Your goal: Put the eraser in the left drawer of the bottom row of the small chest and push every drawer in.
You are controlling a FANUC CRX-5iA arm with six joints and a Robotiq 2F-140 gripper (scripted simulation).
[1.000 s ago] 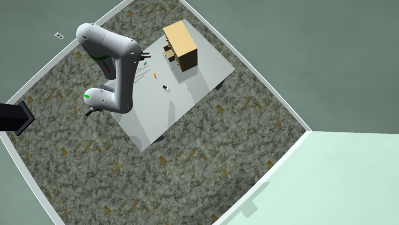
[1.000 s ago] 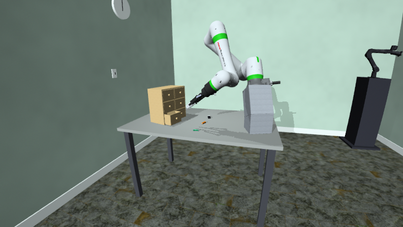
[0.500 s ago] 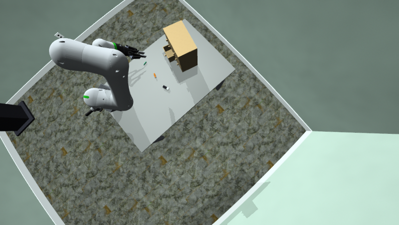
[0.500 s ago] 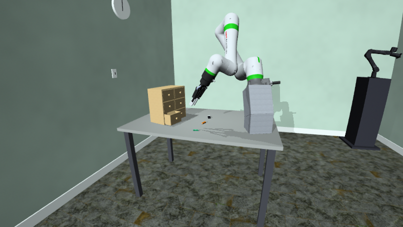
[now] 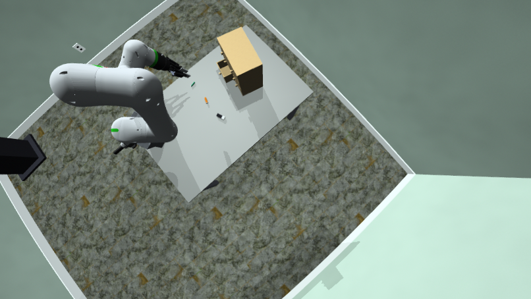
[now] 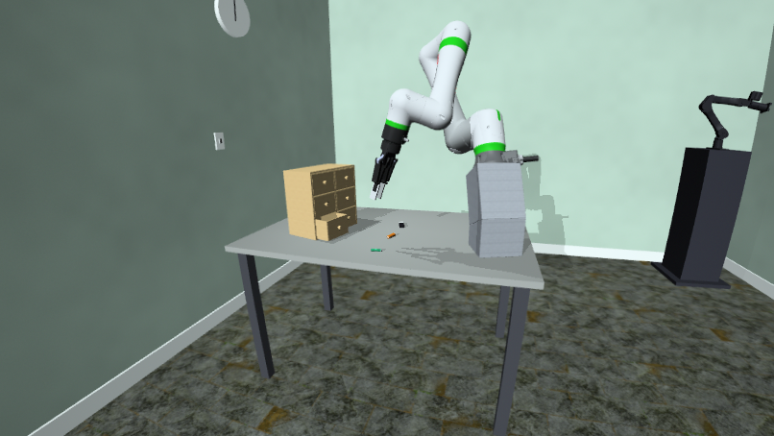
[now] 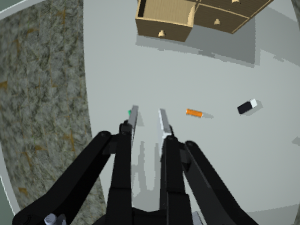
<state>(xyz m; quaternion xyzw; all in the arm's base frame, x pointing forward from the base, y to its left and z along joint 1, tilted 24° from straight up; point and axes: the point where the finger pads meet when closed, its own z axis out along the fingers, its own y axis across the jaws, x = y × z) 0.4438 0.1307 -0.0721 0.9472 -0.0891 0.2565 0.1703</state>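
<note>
The eraser is 20 mm behind my hand, 310 mm to the right of it and 230 mm below it. From my hand the other things lie so: green stick: 10 mm behind, 50 mm to the left, 230 mm below; then orange stick: 20 mm behind, 130 mm to the right, 230 mm below.
</note>
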